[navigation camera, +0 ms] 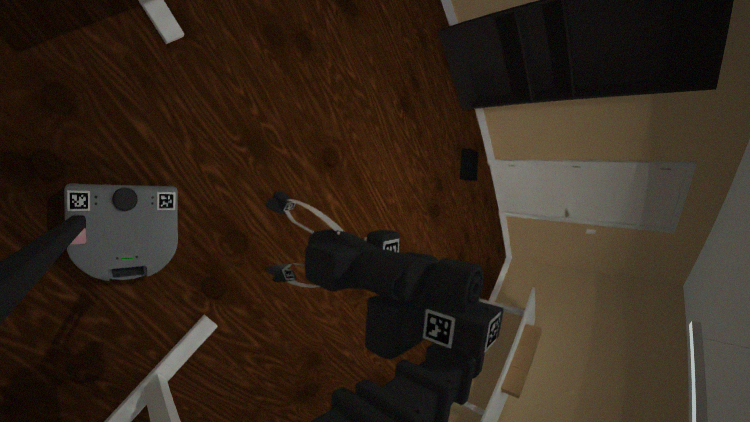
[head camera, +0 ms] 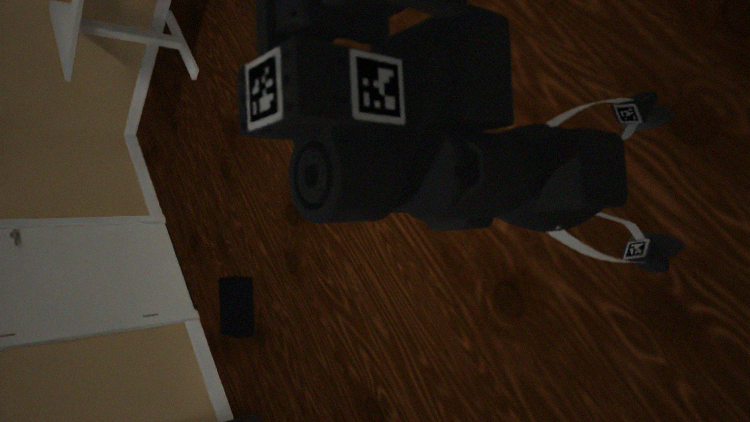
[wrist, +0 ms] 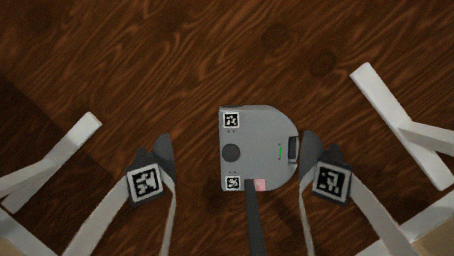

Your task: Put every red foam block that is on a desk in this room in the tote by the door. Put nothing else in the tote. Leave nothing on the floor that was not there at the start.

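Pixels of known places: gripper, fingertip midpoint: [navigation camera: 272,235] [head camera: 660,182] [wrist: 236,149]; robot's base, link origin: [navigation camera: 125,198] [wrist: 232,141].
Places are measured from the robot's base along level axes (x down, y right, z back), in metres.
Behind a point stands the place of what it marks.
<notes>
My gripper [head camera: 666,182] @(z 0.021, x -0.813, y 0.224 m) [navigation camera: 273,237] @(z 0.021, x -0.813, y 0.224 m) [wrist: 236,149] @(z 0.021, x -0.813, y 0.224 m) is open, with no object between its fingertips, and hangs above the wooden floor. In the wrist view my own grey base shows below, between the fingers. A dark box shape [head camera: 236,307] @(z -0.381, x -0.096, y 2.577 m) [navigation camera: 468,164] @(z -0.383, x -0.084, y 2.577 m) stands on the floor close to the white door [head camera: 83,278] @(z -0.226, x -0.602, y 3.589 m) [navigation camera: 629,194] @(z -0.220, x -1.583, y 3.593 m). It looks like the tote, but its inside is too dark to make out. It is well apart from the gripper. Part of a white desk [head camera: 65,26] @(z 1.179, x -0.720, y 3.245 m) [navigation camera: 528,307] @(z 1.061, x -0.720, y 3.084 m) shows beside the wall. No red foam block shows in the current views.
A brown box [navigation camera: 521,362] @(z 1.526, x -0.817, y 2.746 m) lies on the desk. A tall dark shelf unit [navigation camera: 645,52] @(z -1.295, x -1.600, y 2.621 m) stands against the wall beyond the door. White desk feet [navigation camera: 180,346] @(z 0.623, x -0.026, y 0.164 m) [wrist: 380,95] @(z 0.634, x -0.025, y 0.197 m) stand on the floor on either side of my base [navigation camera: 125,230] @(z 0.097, x -0.160, y -0.001 m) [wrist: 270,130] @(z 0.151, x -0.160, y 0.086 m).
</notes>
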